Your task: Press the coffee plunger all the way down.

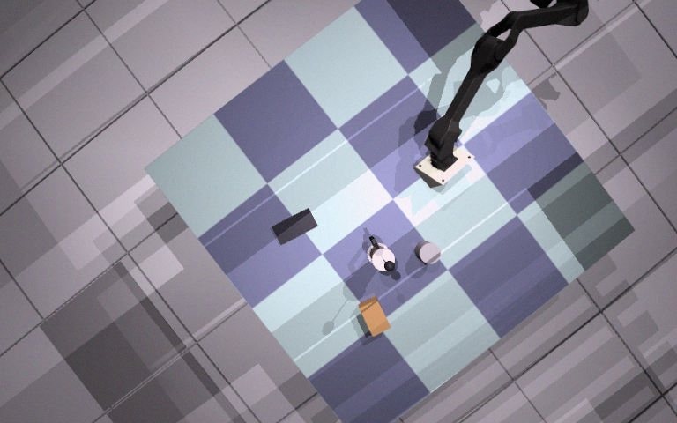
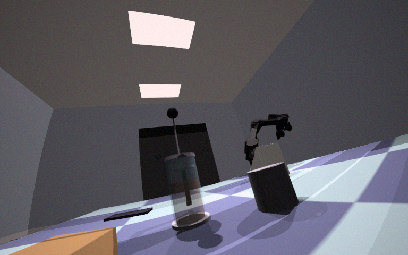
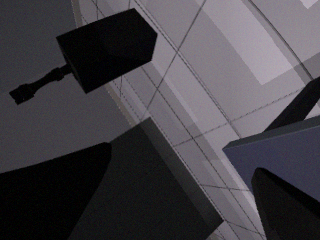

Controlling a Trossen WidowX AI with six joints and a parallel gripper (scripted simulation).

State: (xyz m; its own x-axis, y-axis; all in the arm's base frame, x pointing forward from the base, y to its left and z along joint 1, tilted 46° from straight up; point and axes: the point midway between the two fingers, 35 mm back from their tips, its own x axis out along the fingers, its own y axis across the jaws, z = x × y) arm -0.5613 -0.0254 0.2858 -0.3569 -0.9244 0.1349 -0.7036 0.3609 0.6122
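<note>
The glass coffee press lies 94 cm ahead of my gripper tip, 33 cm to the left of it and 11 cm below it. Also, from my gripper tip: orange box (111 cm ahead, 49 cm to the left, 21 cm below); then flat black slab (110 cm ahead, 6 cm to the left, 23 cm below).
</note>
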